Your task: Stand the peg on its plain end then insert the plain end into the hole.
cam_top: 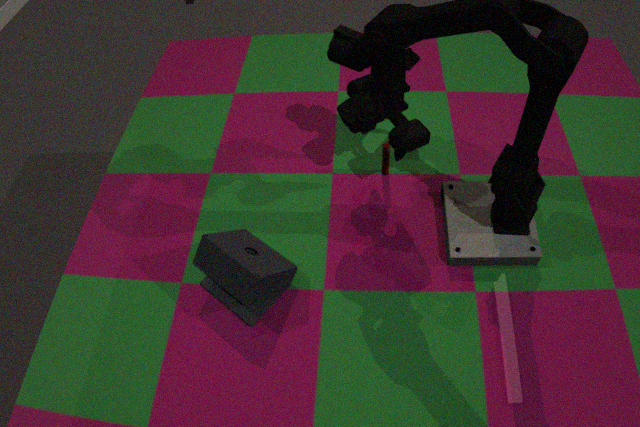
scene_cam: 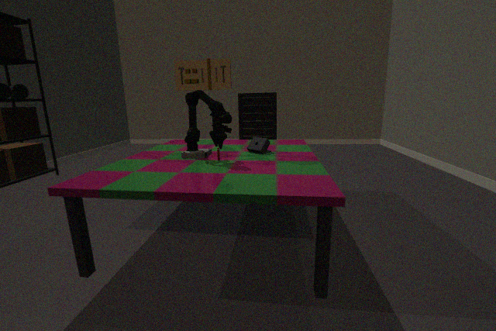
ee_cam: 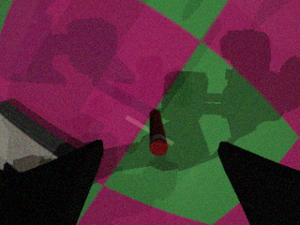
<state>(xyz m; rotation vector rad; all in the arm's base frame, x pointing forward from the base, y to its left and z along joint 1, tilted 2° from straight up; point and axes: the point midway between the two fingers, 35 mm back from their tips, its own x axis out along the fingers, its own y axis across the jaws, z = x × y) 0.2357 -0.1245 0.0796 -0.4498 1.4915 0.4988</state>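
Now: the red peg 2 cm below my gripper tip. The rest, counted from my gripper tip: sloped panel 22 cm ahead, 26 cm to the left, 3 cm below.
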